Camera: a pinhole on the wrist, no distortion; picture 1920 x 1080 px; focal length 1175.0 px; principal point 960.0 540.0 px. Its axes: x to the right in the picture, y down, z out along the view. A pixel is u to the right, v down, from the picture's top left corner.
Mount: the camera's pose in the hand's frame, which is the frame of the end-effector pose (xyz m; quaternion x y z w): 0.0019 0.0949 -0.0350 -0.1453 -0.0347 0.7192 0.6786
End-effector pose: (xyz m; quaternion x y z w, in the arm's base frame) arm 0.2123 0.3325 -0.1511 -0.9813 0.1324 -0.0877 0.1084
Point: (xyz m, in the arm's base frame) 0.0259 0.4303 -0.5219
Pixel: 663.4 1001.4
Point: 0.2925 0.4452 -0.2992
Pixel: outside the picture
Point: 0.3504 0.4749 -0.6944
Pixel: 475.6 221.9
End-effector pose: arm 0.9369 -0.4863 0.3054 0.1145 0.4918 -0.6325 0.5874
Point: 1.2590 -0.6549 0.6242
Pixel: 792.7 771.4
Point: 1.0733 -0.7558 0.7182
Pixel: 242.5 677.2
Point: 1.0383 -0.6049 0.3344
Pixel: 433.8 75.3
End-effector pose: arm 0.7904 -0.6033 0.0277 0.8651 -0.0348 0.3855 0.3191
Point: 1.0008 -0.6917 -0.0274
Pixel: outside the picture
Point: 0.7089 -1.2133 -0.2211
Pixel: 1410.1 946.2
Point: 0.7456 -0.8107 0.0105
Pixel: 1358.7 844.9
